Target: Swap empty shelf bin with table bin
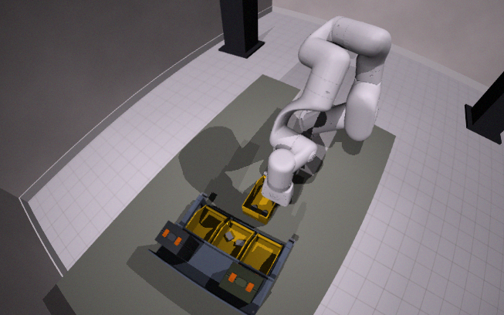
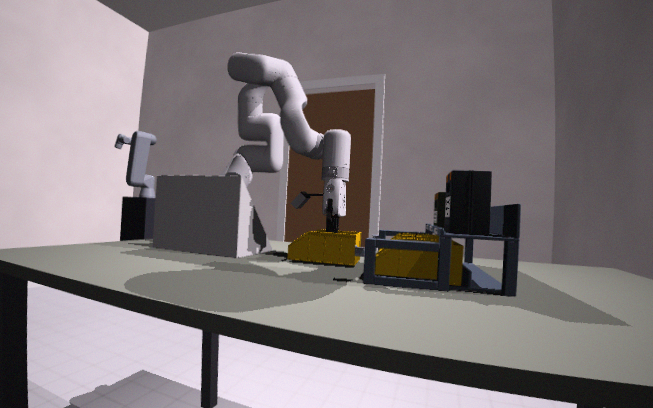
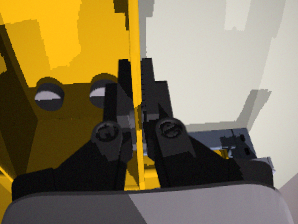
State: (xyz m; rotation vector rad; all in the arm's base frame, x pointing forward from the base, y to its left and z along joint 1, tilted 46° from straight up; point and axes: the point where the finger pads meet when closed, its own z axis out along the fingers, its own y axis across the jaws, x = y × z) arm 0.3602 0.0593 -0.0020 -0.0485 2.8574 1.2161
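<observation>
Now: the shelf's front bar 13 cm ahead of my hand, 6 cm to the right of it and 6 cm below it. The rest, counted from my hand: black box: 32 cm ahead, 17 cm to the right, 9 cm above.
</observation>
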